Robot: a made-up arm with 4 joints. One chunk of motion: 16 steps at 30 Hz.
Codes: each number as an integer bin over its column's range. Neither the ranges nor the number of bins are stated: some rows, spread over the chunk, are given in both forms.
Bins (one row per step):
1: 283 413 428 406
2: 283 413 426 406
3: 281 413 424 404
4: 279 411 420 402
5: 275 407 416 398
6: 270 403 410 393
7: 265 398 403 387
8: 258 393 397 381
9: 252 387 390 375
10: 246 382 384 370
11: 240 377 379 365
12: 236 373 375 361
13: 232 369 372 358
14: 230 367 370 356
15: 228 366 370 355
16: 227 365 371 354
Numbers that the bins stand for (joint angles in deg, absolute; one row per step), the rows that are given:
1: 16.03 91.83 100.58 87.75
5: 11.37 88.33 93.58 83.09
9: -2.04 76.67 78.42 69.67
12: -11.37 68.51 69.67 61.51
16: -16.62 63.84 67.34 57.43
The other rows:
2: 16.03 91.83 99.41 87.75
3: 14.87 91.83 98.24 86.58
4: 13.70 90.66 95.91 85.42
6: 8.45 86.00 90.08 80.17
7: 5.54 83.09 86.00 76.67
8: 1.46 80.17 82.50 73.17
10: -5.54 73.76 74.92 66.76
11: -9.04 70.84 72.01 63.84
13: -13.70 66.18 67.93 59.76
14: -14.87 65.01 66.76 58.60
15: -16.03 64.43 66.76 58.01

